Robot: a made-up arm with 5 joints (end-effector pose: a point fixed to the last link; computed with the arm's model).
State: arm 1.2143 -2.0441 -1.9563 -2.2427 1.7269
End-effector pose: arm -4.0 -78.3 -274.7 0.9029 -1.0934 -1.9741
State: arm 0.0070 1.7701 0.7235 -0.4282 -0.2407
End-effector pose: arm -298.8 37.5 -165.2 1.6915 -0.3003 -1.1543
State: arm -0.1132 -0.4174 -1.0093 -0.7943 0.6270
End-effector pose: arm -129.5 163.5 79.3 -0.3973 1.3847 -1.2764
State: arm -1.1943 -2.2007 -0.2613 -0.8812 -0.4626
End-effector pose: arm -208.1 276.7 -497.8 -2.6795 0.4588 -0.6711
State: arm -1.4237 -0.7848 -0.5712 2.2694 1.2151
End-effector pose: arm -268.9 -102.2 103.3 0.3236 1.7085 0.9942
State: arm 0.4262 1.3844 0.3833 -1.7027 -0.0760
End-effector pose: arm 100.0 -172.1 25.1 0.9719 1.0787 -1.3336
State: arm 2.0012 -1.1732 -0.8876 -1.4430 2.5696
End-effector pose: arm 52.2 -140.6 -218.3 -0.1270 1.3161 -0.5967
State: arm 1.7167 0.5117 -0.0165 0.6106 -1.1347
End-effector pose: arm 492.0 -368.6 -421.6 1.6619 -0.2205 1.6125
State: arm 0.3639 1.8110 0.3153 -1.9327 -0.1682
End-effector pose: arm 211.8 -252.9 -61.8 0.9162 1.6136 -1.3930
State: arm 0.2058 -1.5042 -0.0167 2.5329 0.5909
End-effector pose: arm 175.3 74.4 134.7 1.4156 -1.9833 -1.8595
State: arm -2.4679 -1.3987 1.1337 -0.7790 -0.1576
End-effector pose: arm -58.9 257.3 -425.2 -1.8864 0.2842 -1.5981
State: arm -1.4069 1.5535 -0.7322 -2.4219 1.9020
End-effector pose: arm -160.7 -56.9 -290.0 -2.0909 -0.8073 0.1213
